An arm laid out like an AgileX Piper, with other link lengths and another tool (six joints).
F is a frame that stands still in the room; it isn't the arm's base.
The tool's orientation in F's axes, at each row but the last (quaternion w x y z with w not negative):
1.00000 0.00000 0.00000 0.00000
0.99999 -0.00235 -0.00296 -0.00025
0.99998 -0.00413 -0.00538 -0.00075
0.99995 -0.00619 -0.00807 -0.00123
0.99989 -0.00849 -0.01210 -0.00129
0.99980 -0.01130 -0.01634 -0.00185
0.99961 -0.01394 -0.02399 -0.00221
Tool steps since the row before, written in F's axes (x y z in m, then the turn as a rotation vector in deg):
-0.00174 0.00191 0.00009 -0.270 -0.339 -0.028
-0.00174 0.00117 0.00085 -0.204 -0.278 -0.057
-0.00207 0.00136 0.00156 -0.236 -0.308 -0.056
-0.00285 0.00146 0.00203 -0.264 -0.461 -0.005
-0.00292 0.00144 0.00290 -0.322 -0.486 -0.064
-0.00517 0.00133 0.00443 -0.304 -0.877 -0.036
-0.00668 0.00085 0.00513 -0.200 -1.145 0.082
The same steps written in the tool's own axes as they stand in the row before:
-0.00174 0.00191 0.00009 -0.270 -0.339 -0.028
-0.00174 0.00117 0.00087 -0.204 -0.278 -0.057
-0.00206 0.00134 0.00159 -0.236 -0.308 -0.056
-0.00282 0.00143 0.00209 -0.263 -0.462 -0.006
-0.00285 0.00138 0.00299 -0.322 -0.486 -0.064
-0.00503 0.00121 0.00463 -0.302 -0.877 -0.046
-0.00643 0.00067 0.00547 -0.192 -1.148 0.059

